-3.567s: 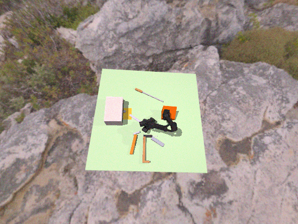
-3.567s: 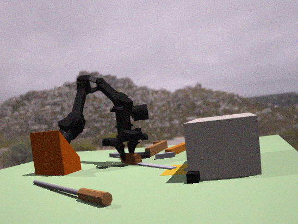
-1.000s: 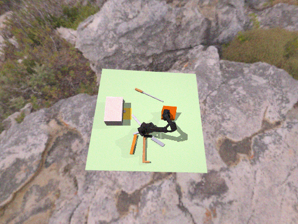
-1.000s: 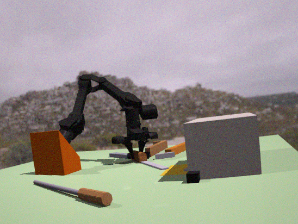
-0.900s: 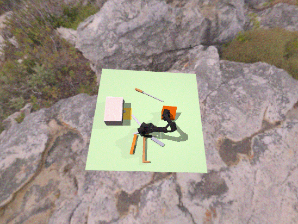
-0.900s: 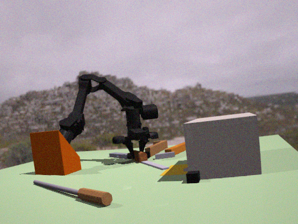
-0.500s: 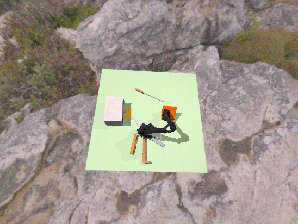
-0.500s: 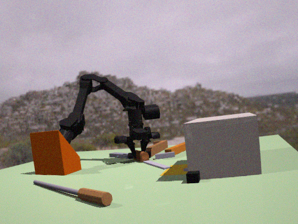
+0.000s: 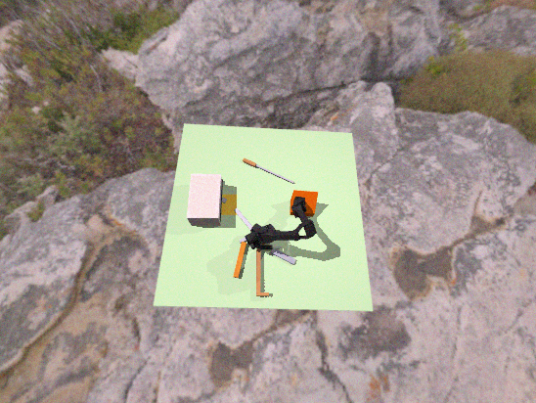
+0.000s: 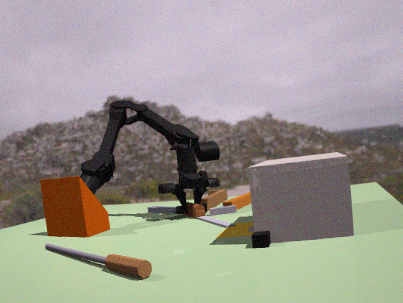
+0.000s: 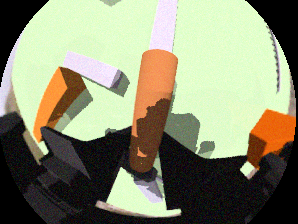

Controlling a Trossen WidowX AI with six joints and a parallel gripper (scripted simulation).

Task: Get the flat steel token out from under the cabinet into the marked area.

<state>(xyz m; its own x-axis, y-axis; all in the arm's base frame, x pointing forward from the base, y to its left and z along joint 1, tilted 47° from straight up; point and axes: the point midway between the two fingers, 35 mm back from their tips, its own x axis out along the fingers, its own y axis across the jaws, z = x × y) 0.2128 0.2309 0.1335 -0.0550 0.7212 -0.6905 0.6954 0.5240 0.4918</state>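
My gripper tip is 14 cm to the right of the orange bar, 12 cm short of it and 1 cm below it. From my gripper tip the other things lie so: grey token (28 cm ahead, 25 cm to the right); then grey bar (15 cm behind, 9 cm to the left).
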